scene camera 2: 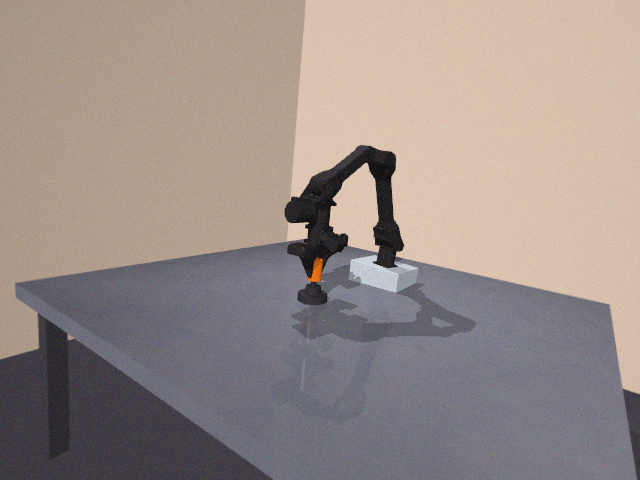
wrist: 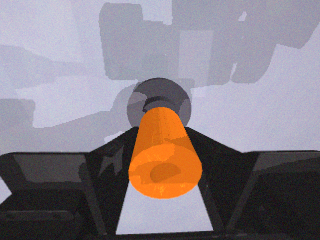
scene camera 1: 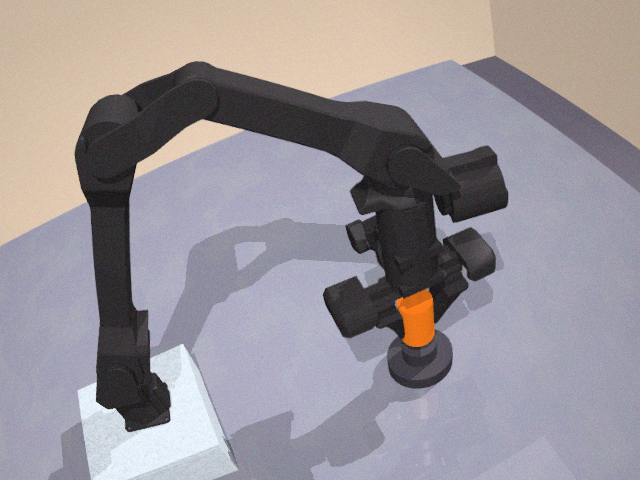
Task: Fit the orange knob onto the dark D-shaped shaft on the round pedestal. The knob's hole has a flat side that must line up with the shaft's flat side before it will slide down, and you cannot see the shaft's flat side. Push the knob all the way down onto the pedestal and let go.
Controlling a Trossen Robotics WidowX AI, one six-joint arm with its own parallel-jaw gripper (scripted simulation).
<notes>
I see my gripper, an orange knob and a round pedestal.
My gripper shows as well in scene camera 2 and in the wrist view.
</notes>
